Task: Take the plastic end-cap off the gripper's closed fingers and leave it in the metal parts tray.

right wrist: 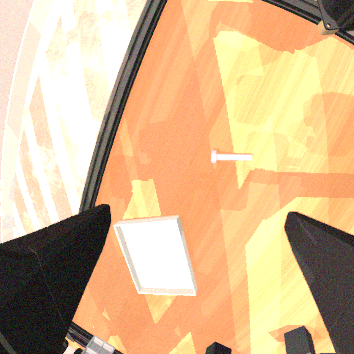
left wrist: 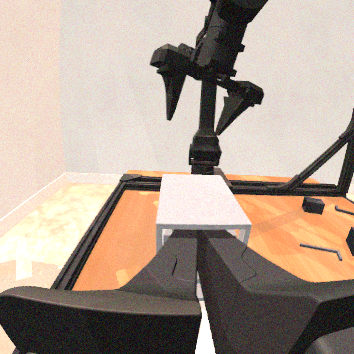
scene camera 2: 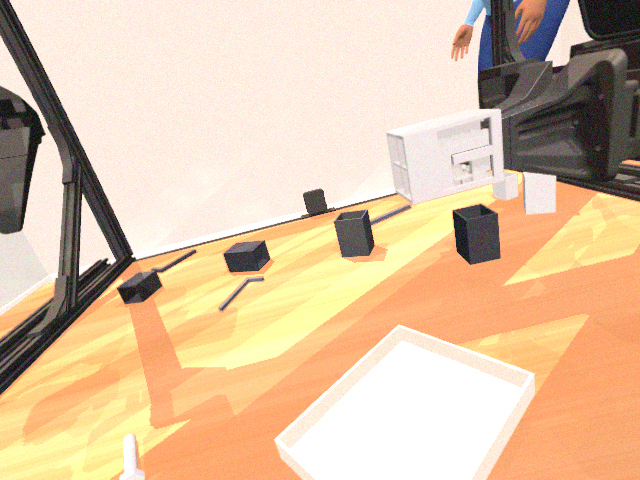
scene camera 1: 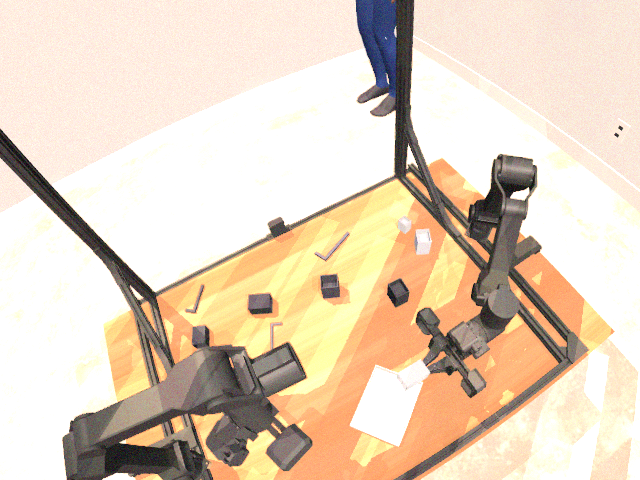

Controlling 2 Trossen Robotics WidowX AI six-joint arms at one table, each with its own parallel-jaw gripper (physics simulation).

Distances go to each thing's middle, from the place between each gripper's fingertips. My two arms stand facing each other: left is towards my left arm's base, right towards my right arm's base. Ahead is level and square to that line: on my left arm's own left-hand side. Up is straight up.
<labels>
I see the plastic end-cap (scene camera 2: 420, 154) right at my left hand. From my left hand the other things lie so: white parts tray (scene camera 2: 414, 399) 10 mm behind, 40 mm to the right, 180 mm below.
Right now the plastic end-cap is 70 mm ahead of my right hand, 250 mm to the left of it and 20 mm below it. From my right hand the other things lie so: white parts tray (60 mm ahead, 210 mm to the left, 200 mm below).
</labels>
